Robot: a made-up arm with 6 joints.
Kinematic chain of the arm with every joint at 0, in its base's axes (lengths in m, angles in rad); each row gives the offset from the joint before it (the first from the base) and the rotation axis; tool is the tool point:
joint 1: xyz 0 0 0.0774 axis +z
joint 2: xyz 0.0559 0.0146 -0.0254 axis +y
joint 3: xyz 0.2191 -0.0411 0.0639 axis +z
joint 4: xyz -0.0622 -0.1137 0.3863 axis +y
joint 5: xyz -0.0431 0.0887 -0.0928 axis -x
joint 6: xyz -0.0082 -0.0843 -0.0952 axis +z
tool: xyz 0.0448 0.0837 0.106
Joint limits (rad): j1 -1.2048..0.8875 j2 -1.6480..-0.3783 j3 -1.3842..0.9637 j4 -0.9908..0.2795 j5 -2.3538..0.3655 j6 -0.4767..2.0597
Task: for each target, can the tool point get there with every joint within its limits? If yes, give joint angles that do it. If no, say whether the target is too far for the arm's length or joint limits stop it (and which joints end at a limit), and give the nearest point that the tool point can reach.
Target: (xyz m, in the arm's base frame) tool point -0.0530 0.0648 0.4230
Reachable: yes | joints -0.8906 -0.7775 -1.0458 -0.0650 -0.6132 -0.1394
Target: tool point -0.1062 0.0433 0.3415
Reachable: yes | joints 0.3513 -0.6709 -0.9828 -0.2436 -0.5584 1.6061
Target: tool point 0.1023 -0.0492 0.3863
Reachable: yes | joints 0.4980 -0.5229 0.6421 -0.7395 -2.0076 1.3054
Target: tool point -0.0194 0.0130 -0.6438
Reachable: no: joint limits stop it (at a limit: joint 2, joint 4, joint 6) | nearest point -0.2214 0.1484 -0.0101 | short by 0.679 m
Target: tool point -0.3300 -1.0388 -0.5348
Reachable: no: too far | nearest point -0.1362 -0.3833 0.0248 | short by 0.883 m
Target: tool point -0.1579 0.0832 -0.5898
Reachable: no: joint limits stop it (at a limit: joint 2, joint 4, joint 6) | nearest point -0.2486 0.1310 -0.0139 | short by 0.585 m
